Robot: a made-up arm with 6 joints.
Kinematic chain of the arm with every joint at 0, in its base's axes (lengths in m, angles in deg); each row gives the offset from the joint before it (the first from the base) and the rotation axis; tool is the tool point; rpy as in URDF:
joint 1: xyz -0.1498 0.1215 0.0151 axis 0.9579 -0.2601 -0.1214
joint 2: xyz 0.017 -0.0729 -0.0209 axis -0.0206 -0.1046 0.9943
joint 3: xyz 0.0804 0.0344 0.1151 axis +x
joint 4: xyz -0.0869 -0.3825 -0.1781 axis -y
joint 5: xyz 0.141 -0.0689 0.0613 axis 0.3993 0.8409 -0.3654
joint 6: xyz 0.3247 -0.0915 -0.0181 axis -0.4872 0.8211 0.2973
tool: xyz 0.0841 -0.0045 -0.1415 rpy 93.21 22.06 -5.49
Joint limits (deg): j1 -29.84..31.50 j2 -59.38..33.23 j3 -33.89..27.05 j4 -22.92..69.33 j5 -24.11..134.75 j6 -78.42..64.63
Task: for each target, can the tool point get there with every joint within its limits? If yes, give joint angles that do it. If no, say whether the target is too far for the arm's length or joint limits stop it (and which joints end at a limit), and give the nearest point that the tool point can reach.
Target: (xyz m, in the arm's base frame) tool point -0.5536 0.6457 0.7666
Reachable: no: joint limits stop it (at a limit: joint 1, joint 2, joint 4, joint 5, joint 6) | nearest point -0.2300 0.2231 0.7569 | short by 0.532 m
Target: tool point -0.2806 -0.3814 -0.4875
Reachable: yes | joints -3.55 -36.17 3.65 5.61 87.96 -44.00
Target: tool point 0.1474 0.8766 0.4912
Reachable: no: joint limits stop it (at a limit: joint 1, joint 2, joint 3, joint 5) | nearest point 0.2396 0.4503 0.5782 | short by 0.445 m
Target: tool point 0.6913 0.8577 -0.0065
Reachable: no: joint limits stop it (at a limit: joint 1, joint 2, joint 3, joint 4) | nearest point 0.5848 0.2936 -0.2143 | short by 0.611 m
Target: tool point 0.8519 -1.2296 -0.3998
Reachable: no: too far | nearest point 0.3966 -0.6411 -0.2181 | short by 0.766 m
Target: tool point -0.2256 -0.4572 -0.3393
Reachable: yes | joints -10.77 -42.34 12.64 23.74 63.62 30.95
